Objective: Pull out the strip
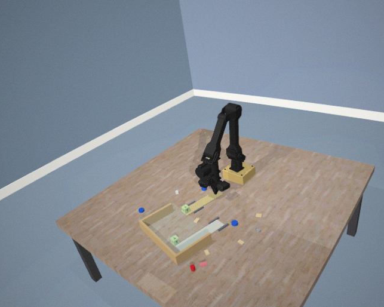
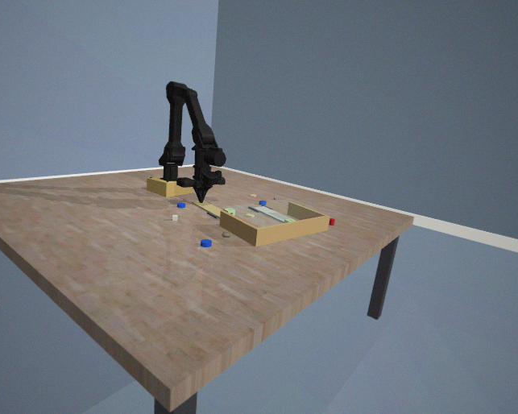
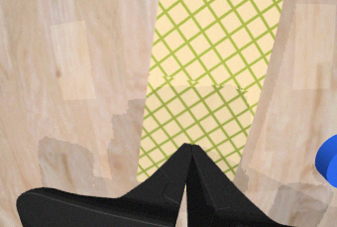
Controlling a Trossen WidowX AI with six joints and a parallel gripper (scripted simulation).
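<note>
Right now my gripper tip is 9 cm short of the yellow strip and 1 cm to the left of it. Round my gripper tip: small white cube 12 cm ahead, 19 cm to the right; then pink block 38 cm ahead, 29 cm to the left; then red cylinder 43 cm ahead, 28 cm to the left, 1 cm above.
</note>
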